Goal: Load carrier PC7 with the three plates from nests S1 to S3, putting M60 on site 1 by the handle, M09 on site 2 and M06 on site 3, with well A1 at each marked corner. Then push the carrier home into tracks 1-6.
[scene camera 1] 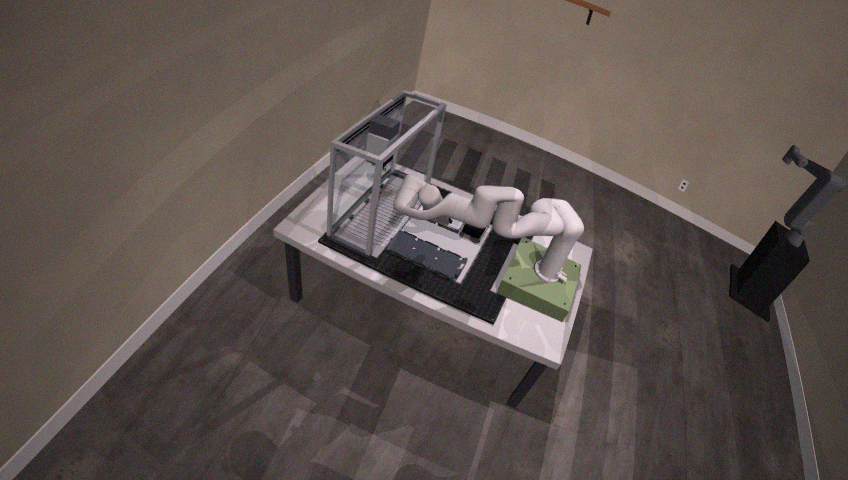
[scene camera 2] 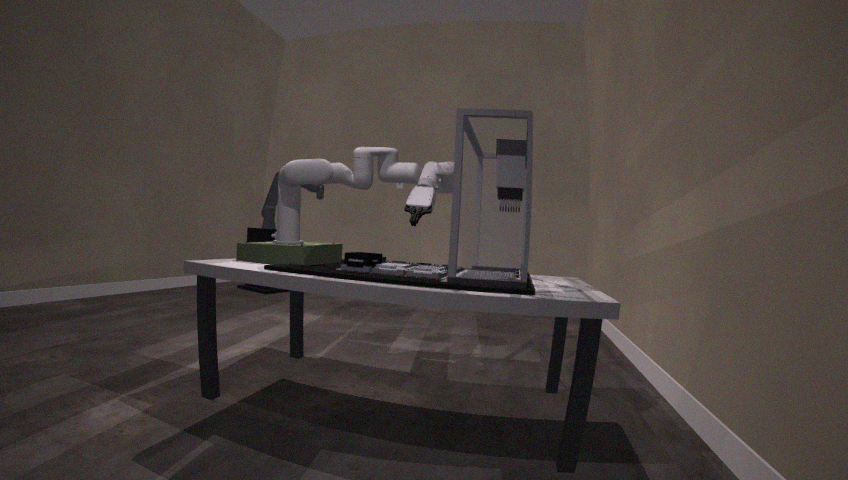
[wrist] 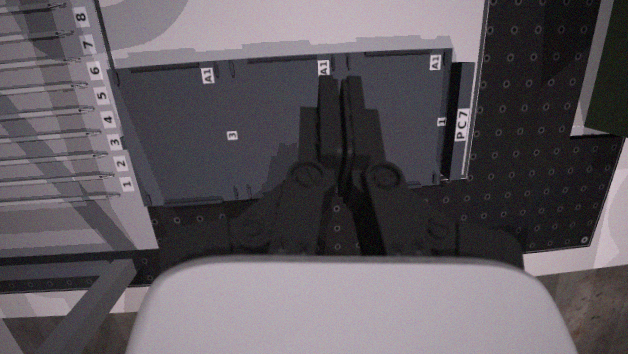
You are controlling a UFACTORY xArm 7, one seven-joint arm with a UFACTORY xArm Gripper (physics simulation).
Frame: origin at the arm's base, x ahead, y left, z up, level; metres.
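Seen in the pictures: gripper, between the fingertips: [scene camera 2: 412, 223] [wrist: 336, 102]; arm's base, origin of its link: [scene camera 1: 547, 271] [scene camera 2: 288, 243].
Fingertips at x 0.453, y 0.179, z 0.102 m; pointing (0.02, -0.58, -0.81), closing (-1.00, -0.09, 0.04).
Note:
Offsets run from my fingertips to a thing's top centre. Level surfaces: height alone.
Carrier PC7 {dx +0.015, dy +0.049, dz -0.135 m} [scene camera 1: 425, 254] [wrist: 190, 115] is a long dark grey tray. In the wrist view its far end lies along the deck edge beside track numbers 1 to 6, and its label end points right. Its sites 1 and 3 hold no plate; site 2 is largely hidden behind the fingers. Three A1 marks run along its upper edge. My gripper [scene camera 2: 414, 223] [wrist: 336, 102] is shut and empty, tilted, high above the table; the arm hides it in scene camera 1. Pale plate-like things {dx +0.049, dy -0.226, dz -0.138 m} [scene camera 2: 395, 265] {dx +0.158, dy -0.208, dz -0.138 m} [scene camera 2: 429, 269] lie low on the table; their labels are unreadable.
The framed enclosure [scene camera 1: 372, 208] [scene camera 2: 454, 196] stands over the slotted deck {dz -0.164 m} [scene camera 1: 389, 208] [wrist: 137, 225], with a pipetting head [scene camera 1: 383, 135] [scene camera 2: 510, 169] inside. A black box {dx -0.056, dy -0.242, dz -0.111 m} [scene camera 2: 364, 259] stands near the green arm base [scene camera 1: 529, 288] [scene camera 2: 285, 253]. A black perforated mat {dz -0.164 m} [scene camera 1: 476, 300] [wrist: 530, 150] lies under the carrier's surroundings.

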